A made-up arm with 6 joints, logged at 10 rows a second.
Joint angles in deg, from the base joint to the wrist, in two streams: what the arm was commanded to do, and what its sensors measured. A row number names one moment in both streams.
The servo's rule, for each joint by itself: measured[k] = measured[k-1] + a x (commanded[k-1-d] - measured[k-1]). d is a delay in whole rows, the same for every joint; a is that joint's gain. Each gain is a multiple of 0.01, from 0.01 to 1. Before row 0 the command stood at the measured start. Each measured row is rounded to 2 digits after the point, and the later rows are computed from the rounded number. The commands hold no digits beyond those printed.
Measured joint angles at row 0:
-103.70 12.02 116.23 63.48 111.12 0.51
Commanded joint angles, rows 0 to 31:
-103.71 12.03 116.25 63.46 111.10 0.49
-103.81 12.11 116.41 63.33 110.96 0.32
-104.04 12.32 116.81 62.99 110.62 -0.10
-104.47 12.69 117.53 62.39 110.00 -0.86
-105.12 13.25 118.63 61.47 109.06 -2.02
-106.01 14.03 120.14 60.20 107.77 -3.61
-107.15 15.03 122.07 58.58 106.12 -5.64
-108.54 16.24 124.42 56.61 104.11 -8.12
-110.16 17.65 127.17 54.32 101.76 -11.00
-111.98 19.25 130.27 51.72 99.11 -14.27
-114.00 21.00 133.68 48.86 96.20 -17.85
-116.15 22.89 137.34 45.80 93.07 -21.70
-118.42 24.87 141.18 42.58 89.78 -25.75
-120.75 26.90 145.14 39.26 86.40 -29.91
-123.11 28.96 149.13 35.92 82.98 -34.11
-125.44 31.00 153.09 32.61 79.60 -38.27
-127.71 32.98 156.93 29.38 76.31 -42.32
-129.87 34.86 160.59 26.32 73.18 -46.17
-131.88 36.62 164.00 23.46 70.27 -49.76
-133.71 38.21 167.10 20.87 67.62 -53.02
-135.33 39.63 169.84 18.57 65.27 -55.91
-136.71 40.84 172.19 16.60 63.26 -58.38
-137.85 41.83 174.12 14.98 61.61 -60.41
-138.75 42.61 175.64 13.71 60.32 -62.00
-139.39 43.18 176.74 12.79 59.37 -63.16
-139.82 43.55 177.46 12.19 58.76 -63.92
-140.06 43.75 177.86 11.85 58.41 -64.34
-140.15 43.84 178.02 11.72 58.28 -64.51
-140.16 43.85 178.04 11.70 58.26 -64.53
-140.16 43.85 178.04 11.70 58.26 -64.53
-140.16 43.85 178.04 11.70 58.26 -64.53
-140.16 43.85 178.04 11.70 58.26 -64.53
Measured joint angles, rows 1 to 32:
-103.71 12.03 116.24 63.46 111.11 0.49
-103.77 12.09 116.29 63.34 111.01 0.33
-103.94 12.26 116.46 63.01 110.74 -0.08
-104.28 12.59 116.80 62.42 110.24 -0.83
-104.82 13.09 117.39 61.52 109.44 -1.97
-105.58 13.80 118.27 60.27 108.30 -3.54
-106.58 14.73 119.49 58.66 106.82 -5.56
-107.83 15.88 121.07 56.71 104.98 -8.02
-109.32 17.23 123.02 54.44 102.79 -10.88
-111.02 18.77 125.34 51.86 100.29 -14.13
-112.93 20.46 128.01 49.01 97.51 -17.70
-114.99 22.31 131.00 45.96 94.49 -21.54
-117.19 24.26 134.26 42.75 91.29 -25.58
-119.47 26.27 137.74 39.43 87.96 -29.74
-121.80 28.31 141.38 36.10 84.57 -33.94
-124.13 30.35 145.13 32.78 81.19 -38.10
-126.42 32.35 148.91 29.55 77.87 -42.15
-128.63 34.26 152.65 26.48 74.68 -46.01
-130.71 36.05 156.28 23.61 71.68 -49.61
-132.63 37.69 159.74 21.01 68.92 -52.88
-134.36 39.16 162.97 18.69 66.44 -55.79
-135.86 40.44 165.92 16.70 64.28 -58.28
-137.13 41.50 168.54 15.07 62.46 -60.32
-138.17 42.34 170.81 13.78 61.00 -61.93
-138.95 42.98 172.71 12.84 59.89 -63.11
-139.51 43.41 174.23 12.22 59.12 -63.89
-139.86 43.67 175.39 11.87 58.64 -64.32
-140.05 43.80 176.23 11.73 58.40 -64.50
-140.12 43.84 176.81 11.70 58.30 -64.53
-140.15 43.85 177.20 11.70 58.27 -64.53
-140.16 43.85 177.47 11.70 58.26 -64.53
-140.16 43.85 177.65 11.70 58.26 -64.53
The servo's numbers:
d 0
a 0.64 0.76 0.32 0.95 0.68 0.96

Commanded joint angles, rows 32 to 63:
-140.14 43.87 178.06 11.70 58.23 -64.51
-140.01 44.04 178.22 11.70 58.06 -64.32
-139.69 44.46 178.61 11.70 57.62 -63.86
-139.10 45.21 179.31 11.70 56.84 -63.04
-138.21 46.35 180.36 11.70 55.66 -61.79
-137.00 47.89 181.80 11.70 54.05 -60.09
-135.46 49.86 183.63 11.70 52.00 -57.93
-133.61 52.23 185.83 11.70 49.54 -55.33
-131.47 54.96 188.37 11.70 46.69 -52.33
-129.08 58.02 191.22 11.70 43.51 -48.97
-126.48 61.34 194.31 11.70 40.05 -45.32
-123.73 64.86 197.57 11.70 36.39 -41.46
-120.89 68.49 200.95 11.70 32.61 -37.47
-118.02 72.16 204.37 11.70 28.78 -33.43
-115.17 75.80 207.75 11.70 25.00 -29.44
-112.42 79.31 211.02 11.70 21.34 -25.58
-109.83 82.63 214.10 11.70 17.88 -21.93
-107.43 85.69 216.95 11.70 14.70 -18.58
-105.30 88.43 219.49 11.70 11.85 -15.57
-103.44 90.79 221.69 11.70 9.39 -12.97
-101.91 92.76 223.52 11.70 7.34 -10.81
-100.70 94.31 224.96 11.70 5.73 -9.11
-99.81 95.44 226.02 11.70 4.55 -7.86
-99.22 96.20 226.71 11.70 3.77 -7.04
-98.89 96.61 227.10 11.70 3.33 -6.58
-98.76 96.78 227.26 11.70 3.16 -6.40
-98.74 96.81 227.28 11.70 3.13 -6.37
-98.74 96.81 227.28 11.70 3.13 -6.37
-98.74 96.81 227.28 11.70 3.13 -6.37
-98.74 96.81 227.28 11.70 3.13 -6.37
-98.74 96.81 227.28 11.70 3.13 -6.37
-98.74 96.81 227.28 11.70 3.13 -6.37
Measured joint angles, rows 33 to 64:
-140.15 43.87 177.78 11.70 58.24 -64.51
-140.06 44.00 177.92 11.70 58.12 -64.33
-139.82 44.35 178.14 11.70 57.78 -63.88
-139.36 45.00 178.51 11.70 57.14 -63.07
-138.62 46.03 179.10 11.70 56.13 -61.84
-137.58 47.44 179.96 11.70 54.72 -60.16
-136.22 49.28 181.13 11.70 52.87 -58.02
-134.55 51.52 182.63 11.70 50.61 -55.44
-132.58 54.13 184.47 11.70 47.94 -52.45
-130.34 57.09 186.63 11.70 44.93 -49.11
-127.87 60.32 189.09 11.70 41.61 -45.47
-125.22 63.77 191.80 11.70 38.06 -41.62
-122.45 67.36 194.73 11.70 34.35 -37.64
-119.61 71.01 197.81 11.70 30.56 -33.60
-116.77 74.65 200.99 11.70 26.78 -29.61
-113.99 78.19 204.20 11.70 23.08 -25.74
-111.33 81.56 207.37 11.70 19.54 -22.08
-108.83 84.70 210.44 11.70 16.25 -18.72
-106.57 87.53 213.34 11.70 13.26 -15.70
-104.57 90.01 216.01 11.70 10.63 -13.08
-102.87 92.10 218.41 11.70 8.39 -10.90
-101.48 93.78 220.51 11.70 6.58 -9.18
-100.41 95.04 222.27 11.70 5.20 -7.91
-99.65 95.92 223.69 11.70 4.23 -7.07
-99.16 96.44 224.78 11.70 3.62 -6.60
-98.90 96.70 225.57 11.70 3.31 -6.41
-98.80 96.78 226.12 11.70 3.19 -6.37
-98.76 96.80 226.49 11.70 3.15 -6.37
-98.75 96.81 226.74 11.70 3.14 -6.37
-98.74 96.81 226.91 11.70 3.13 -6.37
-98.74 96.81 227.03 11.70 3.13 -6.37
-98.74 96.81 227.11 11.70 3.13 -6.37

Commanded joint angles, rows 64 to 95:
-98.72 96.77 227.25 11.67 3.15 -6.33
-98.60 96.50 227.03 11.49 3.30 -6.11
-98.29 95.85 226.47 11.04 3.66 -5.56
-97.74 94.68 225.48 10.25 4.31 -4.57
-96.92 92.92 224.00 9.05 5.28 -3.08
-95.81 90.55 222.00 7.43 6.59 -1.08
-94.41 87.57 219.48 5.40 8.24 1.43
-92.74 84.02 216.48 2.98 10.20 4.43
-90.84 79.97 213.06 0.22 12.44 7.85
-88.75 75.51 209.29 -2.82 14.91 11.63
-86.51 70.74 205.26 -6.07 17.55 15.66
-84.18 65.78 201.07 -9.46 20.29 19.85
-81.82 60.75 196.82 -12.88 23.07 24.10
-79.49 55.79 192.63 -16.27 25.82 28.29
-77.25 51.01 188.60 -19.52 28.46 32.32
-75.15 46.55 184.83 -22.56 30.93 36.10
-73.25 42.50 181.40 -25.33 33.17 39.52
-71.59 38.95 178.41 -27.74 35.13 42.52
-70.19 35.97 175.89 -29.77 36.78 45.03
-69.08 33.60 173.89 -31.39 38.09 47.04
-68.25 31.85 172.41 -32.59 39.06 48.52
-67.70 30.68 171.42 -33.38 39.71 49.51
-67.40 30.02 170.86 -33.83 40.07 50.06
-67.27 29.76 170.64 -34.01 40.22 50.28
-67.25 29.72 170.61 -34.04 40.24 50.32
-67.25 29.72 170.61 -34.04 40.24 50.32
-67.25 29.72 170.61 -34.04 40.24 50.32
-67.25 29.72 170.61 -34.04 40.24 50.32
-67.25 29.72 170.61 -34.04 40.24 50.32
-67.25 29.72 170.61 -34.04 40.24 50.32
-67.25 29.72 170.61 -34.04 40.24 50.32
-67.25 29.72 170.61 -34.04 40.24 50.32
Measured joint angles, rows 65 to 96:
-98.73 96.78 227.15 11.67 3.14 -6.33
-98.65 96.57 227.11 11.50 3.25 -6.12
-98.42 96.02 226.91 11.06 3.53 -5.58
-97.98 95.00 226.45 10.29 4.06 -4.61
-97.30 93.42 225.67 9.11 4.89 -3.14
-96.35 91.24 224.50 7.51 6.05 -1.16
-95.11 88.45 222.89 5.51 7.54 1.33
-93.59 85.08 220.84 3.11 9.35 4.31
-91.83 81.20 218.35 0.36 11.45 7.71
-89.86 76.88 215.45 -2.66 13.80 11.47
-87.72 72.21 212.19 -5.90 16.35 15.49
-85.45 67.32 208.63 -9.28 19.03 19.68
-83.13 62.33 204.85 -12.70 21.78 23.92
-80.80 57.36 200.94 -16.09 24.53 28.12
-78.53 52.53 196.99 -19.35 27.20 32.15
-76.37 47.99 193.10 -22.40 29.74 35.94
-74.37 43.82 189.36 -25.18 32.07 39.38
-72.59 40.12 185.86 -27.61 34.15 42.39
-71.05 36.97 182.67 -29.66 35.94 44.92
-69.79 34.41 179.86 -31.30 37.40 46.96
-68.80 32.46 177.48 -32.53 38.53 48.46
-68.10 31.11 175.54 -33.34 39.33 49.47
-67.65 30.28 174.04 -33.81 39.83 50.04
-67.41 29.88 172.95 -34.00 40.10 50.27
-67.31 29.76 172.20 -34.04 40.20 50.32
-67.27 29.73 171.69 -34.04 40.23 50.32
-67.26 29.72 171.34 -34.04 40.24 50.32
-67.25 29.72 171.11 -34.04 40.24 50.32
-67.25 29.72 170.95 -34.04 40.24 50.32
-67.25 29.72 170.84 -34.04 40.24 50.32
-67.25 29.72 170.77 -34.04 40.24 50.32
-67.25 29.72 170.72 -34.04 40.24 50.32

